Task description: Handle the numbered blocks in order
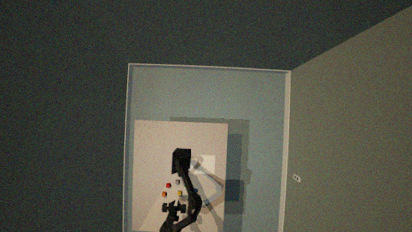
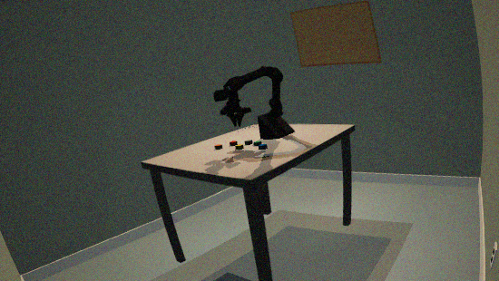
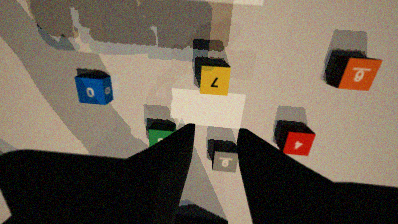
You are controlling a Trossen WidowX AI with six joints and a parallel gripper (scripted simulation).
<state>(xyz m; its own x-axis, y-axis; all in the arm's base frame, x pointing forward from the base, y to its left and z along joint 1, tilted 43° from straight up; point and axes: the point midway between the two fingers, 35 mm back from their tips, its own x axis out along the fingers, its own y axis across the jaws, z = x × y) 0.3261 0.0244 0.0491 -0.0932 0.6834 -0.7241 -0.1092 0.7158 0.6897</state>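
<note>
Now: the grey block 100 mm behind my gripper tip, 40 mm to the right of it and 110 mm below it. From my gripper tip the other things lie so: green block (80 mm behind, 50 mm to the left, 110 mm below); red block (50 mm behind, 120 mm to the right, 110 mm below); yellow block (10 mm ahead, 110 mm below).
</note>
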